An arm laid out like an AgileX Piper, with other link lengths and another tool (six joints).
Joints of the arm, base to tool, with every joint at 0 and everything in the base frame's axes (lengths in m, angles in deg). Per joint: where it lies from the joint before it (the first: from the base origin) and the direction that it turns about. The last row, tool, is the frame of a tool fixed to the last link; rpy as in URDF.
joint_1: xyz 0.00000 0.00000 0.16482 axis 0 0 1
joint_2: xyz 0.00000 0.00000 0.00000 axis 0 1 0
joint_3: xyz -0.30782 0.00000 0.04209 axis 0 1 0
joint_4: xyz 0.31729 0.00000 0.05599 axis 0.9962 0 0.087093
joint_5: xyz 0.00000 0.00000 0.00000 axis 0 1 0
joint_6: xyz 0.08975 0.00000 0.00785 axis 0.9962 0 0.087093
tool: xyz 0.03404 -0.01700 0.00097 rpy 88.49 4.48 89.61
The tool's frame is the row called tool.
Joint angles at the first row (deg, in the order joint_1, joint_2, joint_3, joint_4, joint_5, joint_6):
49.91, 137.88, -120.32, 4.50, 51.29, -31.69
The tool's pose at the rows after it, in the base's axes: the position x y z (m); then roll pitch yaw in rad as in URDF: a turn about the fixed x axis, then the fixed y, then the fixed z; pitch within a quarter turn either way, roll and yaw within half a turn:
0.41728 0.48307 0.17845 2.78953 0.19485 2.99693
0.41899 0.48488 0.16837 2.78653 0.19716 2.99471
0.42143 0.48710 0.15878 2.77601 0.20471 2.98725
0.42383 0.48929 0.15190 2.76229 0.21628 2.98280
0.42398 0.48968 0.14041 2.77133 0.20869 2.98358
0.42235 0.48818 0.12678 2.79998 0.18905 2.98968
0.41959 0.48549 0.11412 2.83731 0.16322 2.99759
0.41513 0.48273 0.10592 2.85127 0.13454 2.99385
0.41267 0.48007 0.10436 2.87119 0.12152 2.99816
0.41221 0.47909 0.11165 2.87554 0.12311 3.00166
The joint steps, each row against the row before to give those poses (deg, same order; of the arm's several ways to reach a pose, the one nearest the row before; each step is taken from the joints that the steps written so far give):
0.01, 0.97, -0.01, 0.00, -0.55, 0.00
0.00, 1.01, 0.01, 0.00, -1.24, 0.00
0.00, 1.03, -0.01, -0.13, -1.77, 0.23
0.00, 0.79, 0.01, -0.14, -1.79, 0.00
0.00, 1.05, -0.01, 0.12, -0.39, 0.00
0.00, 1.13, 0.01, 0.12, 0.83, 0.00
0.00, 0.98, 0.00, 0.12, 1.59, 0.00
0.00, -0.02, 1.27, 1.04, 0.28, 0.00
0.00, -0.21, 0.46, 0.00, 1.11, 0.00
0.00, -0.72, 0.00, -0.26, 0.89, 0.00

